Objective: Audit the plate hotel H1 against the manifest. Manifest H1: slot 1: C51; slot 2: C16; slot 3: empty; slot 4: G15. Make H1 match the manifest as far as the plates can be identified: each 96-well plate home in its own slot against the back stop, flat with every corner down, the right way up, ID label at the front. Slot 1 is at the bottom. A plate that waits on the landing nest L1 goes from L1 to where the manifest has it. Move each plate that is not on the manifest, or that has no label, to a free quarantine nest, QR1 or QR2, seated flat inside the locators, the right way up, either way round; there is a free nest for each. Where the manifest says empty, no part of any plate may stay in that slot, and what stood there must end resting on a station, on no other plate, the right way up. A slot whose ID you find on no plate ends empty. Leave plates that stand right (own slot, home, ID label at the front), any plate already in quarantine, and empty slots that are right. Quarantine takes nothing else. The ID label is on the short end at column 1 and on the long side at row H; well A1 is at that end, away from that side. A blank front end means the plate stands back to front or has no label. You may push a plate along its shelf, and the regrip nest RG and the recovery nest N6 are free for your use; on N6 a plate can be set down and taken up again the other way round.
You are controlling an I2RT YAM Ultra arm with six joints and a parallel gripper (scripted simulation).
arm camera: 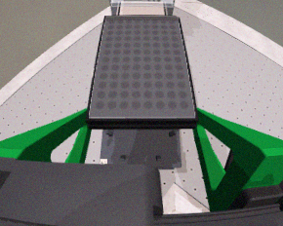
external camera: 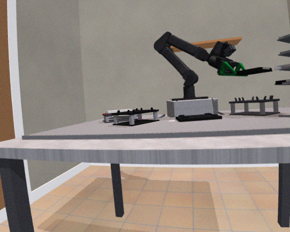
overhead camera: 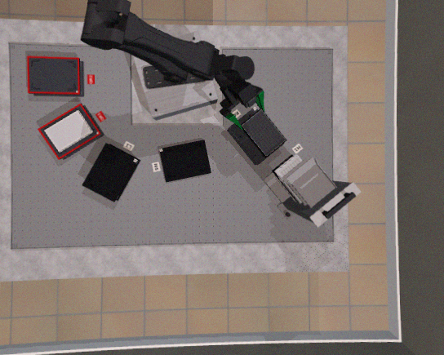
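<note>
The regrip nest RG is 13 cm below my hand, 5 cm ahead of it and 3 cm to the left of it. Also, from my hand: recovery nest N6: 23 cm to the right, 18 cm below, 9 cm ahead; H1 tag: 18 cm to the left, 18 cm below, 11 cm ahead; landing nest L1: 48 cm to the right, 14 cm below, 9 cm ahead.
</note>
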